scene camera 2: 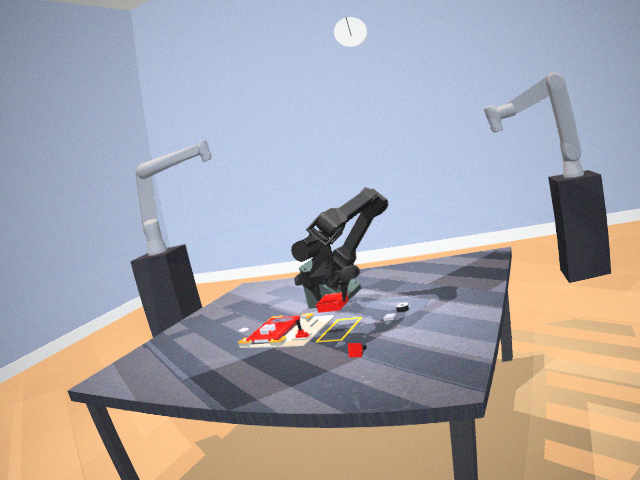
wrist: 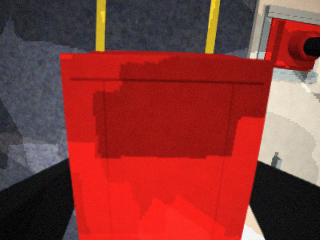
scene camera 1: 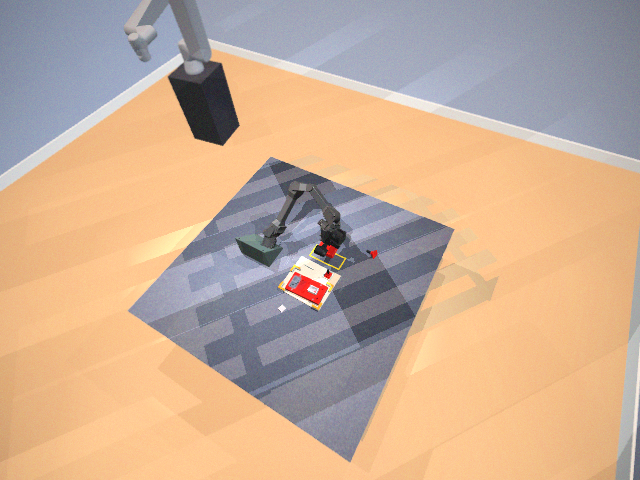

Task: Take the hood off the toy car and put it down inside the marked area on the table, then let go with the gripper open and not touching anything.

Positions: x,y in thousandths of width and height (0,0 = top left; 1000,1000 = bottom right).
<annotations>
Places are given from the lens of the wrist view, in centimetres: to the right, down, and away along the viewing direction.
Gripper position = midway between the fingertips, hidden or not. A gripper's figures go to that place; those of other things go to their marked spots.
gripper (wrist: 508,698): 0, 2, 10
red hood (wrist: 486,577): 0, 1, 8
</annotations>
